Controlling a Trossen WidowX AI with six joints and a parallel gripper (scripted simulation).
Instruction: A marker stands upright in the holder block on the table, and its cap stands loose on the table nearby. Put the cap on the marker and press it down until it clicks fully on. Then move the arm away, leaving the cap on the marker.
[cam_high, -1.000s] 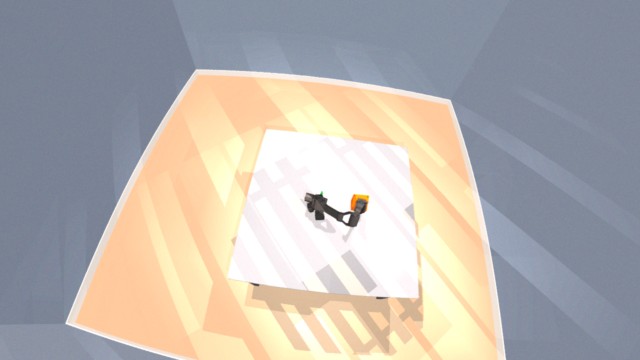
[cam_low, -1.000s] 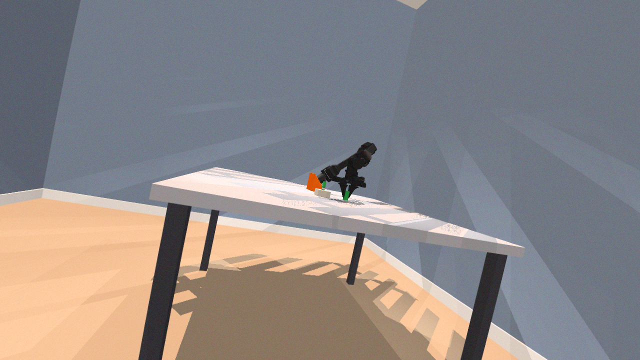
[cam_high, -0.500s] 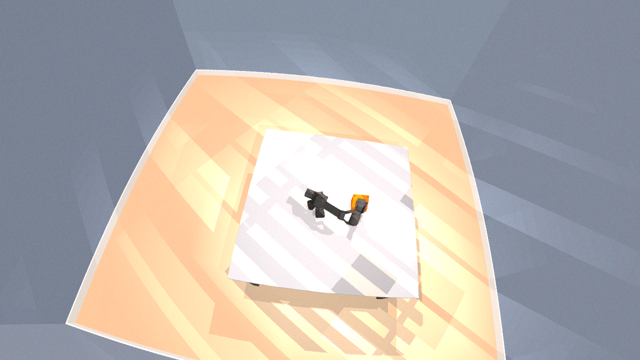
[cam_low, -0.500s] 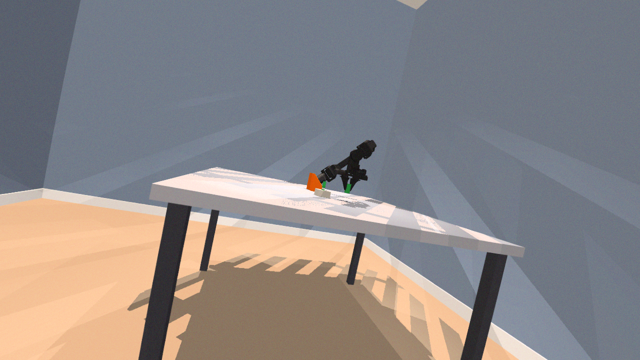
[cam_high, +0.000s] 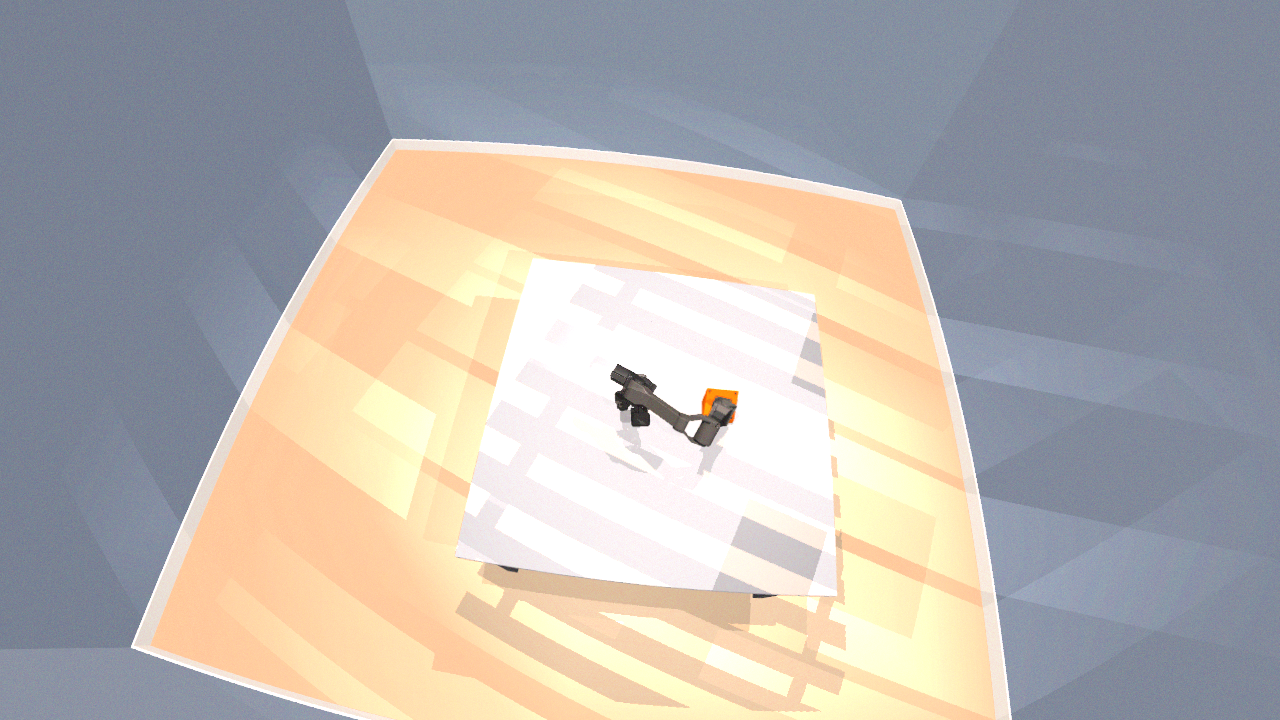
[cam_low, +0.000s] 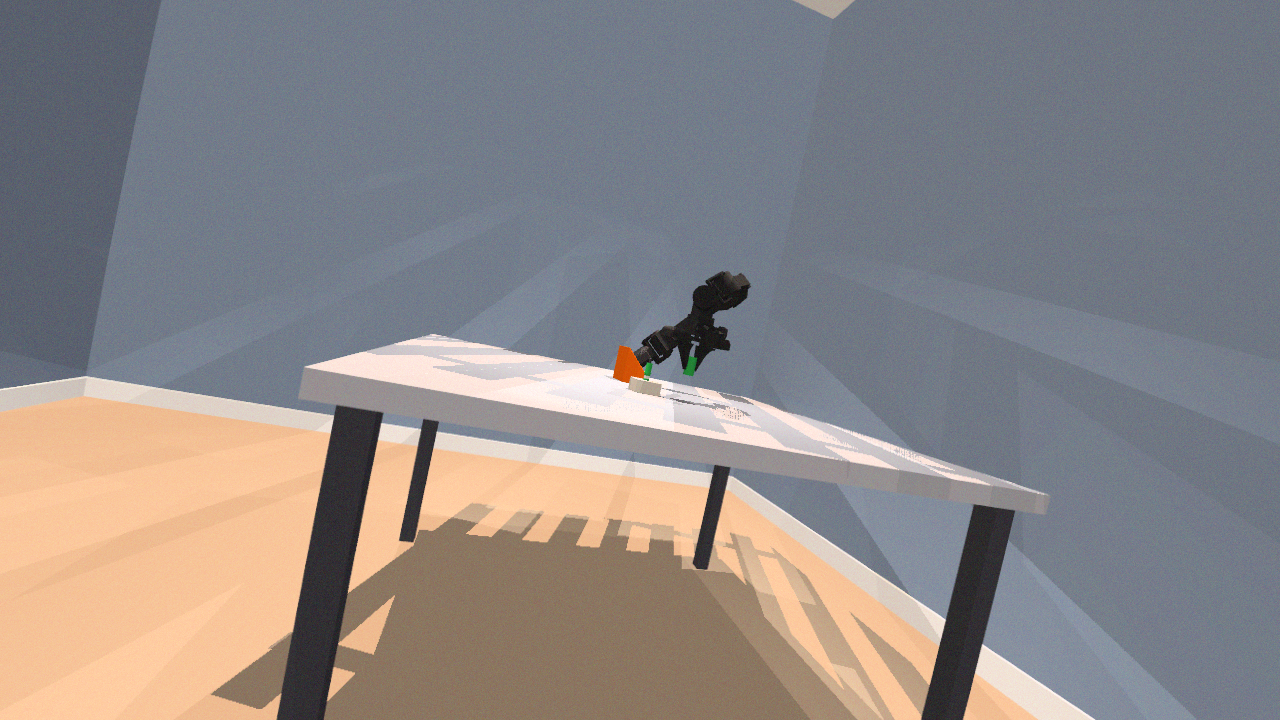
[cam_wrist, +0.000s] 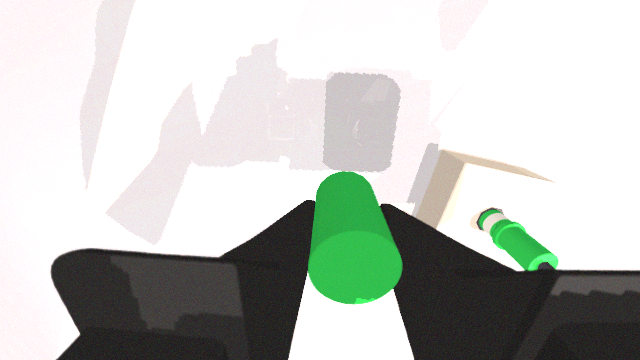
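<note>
Right now my gripper tip is 110 mm to the left of the holder block, 70 mm above it and 10 mm past it. The rest, counted from my gripper tip: green cap (10 mm above).
</note>
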